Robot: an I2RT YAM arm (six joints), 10 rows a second.
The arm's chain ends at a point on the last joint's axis. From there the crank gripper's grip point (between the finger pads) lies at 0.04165 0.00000 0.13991 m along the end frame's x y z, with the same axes.
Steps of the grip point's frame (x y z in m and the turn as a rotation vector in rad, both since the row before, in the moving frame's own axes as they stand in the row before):
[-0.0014 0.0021 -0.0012 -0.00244 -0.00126 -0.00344]
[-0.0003 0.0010 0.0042 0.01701 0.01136 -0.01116]
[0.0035 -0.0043 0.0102 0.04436 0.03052 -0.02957]
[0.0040 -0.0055 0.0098 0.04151 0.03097 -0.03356]
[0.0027 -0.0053 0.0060 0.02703 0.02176 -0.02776]
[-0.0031 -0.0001 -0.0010 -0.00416 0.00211 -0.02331]
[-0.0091 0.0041 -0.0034 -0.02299 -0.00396 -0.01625]
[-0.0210 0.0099 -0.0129 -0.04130 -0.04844 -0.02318]
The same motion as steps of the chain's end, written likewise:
[-0.0012 0.0019 -0.0013 -0.00244 -0.00126 -0.00344]
[-0.0019 0.0038 0.0047 0.01701 0.01136 -0.01116]
[-0.0006 0.0032 0.0117 0.04436 0.03052 -0.02957]
[-0.0002 0.0017 0.0113 0.04151 0.03097 -0.03356]
[-0.0003 -0.0003 0.0070 0.02703 0.02176 -0.02776]
[-0.0034 0.0003 -0.0009 -0.00416 0.00211 -0.02331]
[-0.0086 0.0016 -0.0035 -0.02299 -0.00396 -0.01625]
[-0.0142 0.0050 -0.0147 -0.04130 -0.04844 -0.02318]

